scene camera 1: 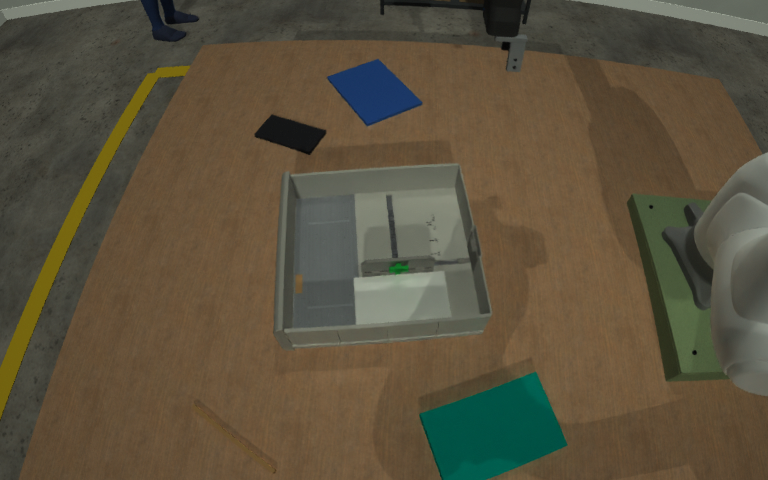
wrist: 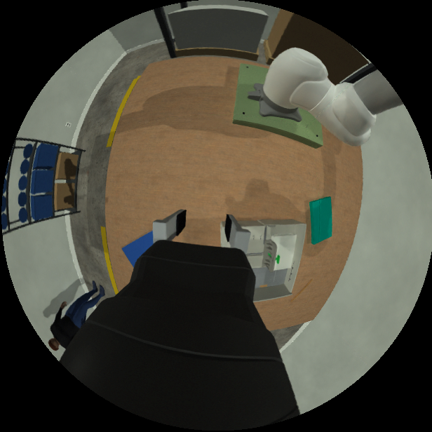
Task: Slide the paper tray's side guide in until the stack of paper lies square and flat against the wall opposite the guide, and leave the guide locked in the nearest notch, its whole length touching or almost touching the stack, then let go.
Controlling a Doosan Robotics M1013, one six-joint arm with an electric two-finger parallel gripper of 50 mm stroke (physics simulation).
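Places are measured from the arm's base along level axes (x ahead, y left, z up), in millimetres.
Pixels of known places: gripper, fingertip midpoint: (scene camera 1: 510, 59); arm's base at its link origin: (scene camera 1: 713, 263).
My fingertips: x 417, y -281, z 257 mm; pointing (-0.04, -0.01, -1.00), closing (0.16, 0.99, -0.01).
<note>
For each thing: its middle in the pictures, then the offset to it from my fingertips.
- grey paper tray at the middle of its body: (scene camera 1: 377, 250) dx +235, dy +173, dz -251 mm
- green lever at the middle of its body: (scene camera 1: 398, 279) dx +205, dy +232, dz -255 mm
- white paper stack at the middle of its body: (scene camera 1: 402, 304) dx +205, dy +270, dz -269 mm
- blue sheet at the middle of its body: (scene camera 1: 373, 89) dx +198, dy -306, dz -294 mm
- black slab at the middle of its body: (scene camera 1: 289, 133) dx +399, dy -180, dz -294 mm
- teal slab at the middle of its body: (scene camera 1: 493, 431) dx +90, dy +494, dz -289 mm
- thin wooden stick at the middle of its body: (scene camera 1: 231, 438) dx +496, dy +464, dz -295 mm
The grey paper tray (scene camera 1: 370, 180) (wrist: 299, 250) stands on the table. Its side guide (scene camera 1: 370, 266) (wrist: 270, 252) stands upright across the slotted track, with a green lever (scene camera 1: 398, 267) (wrist: 278, 259) at its middle. The white paper stack (scene camera 1: 402, 298) (wrist: 286, 246) lies flat between the guide and the near wall (scene camera 1: 362, 336). It looks square and runs close along both; the near wall's rim hides its lower edge. The guide's face looks parallel to the stack, touching or nearly so; the notch is not visible. My gripper (wrist: 205, 220) is open and empty, high and away from the guide, beyond the tray's far right corner in the scene view.
A blue sheet (scene camera 1: 374, 91) (wrist: 140, 247) and a black slab (scene camera 1: 290, 134) lie behind the tray. A teal slab (scene camera 1: 492, 427) (wrist: 320, 220) and a thin wooden stick (scene camera 1: 235, 435) (wrist: 301, 290) lie in front. The arm's green base plate (scene camera 1: 651, 283) (wrist: 245, 112) is at the right.
</note>
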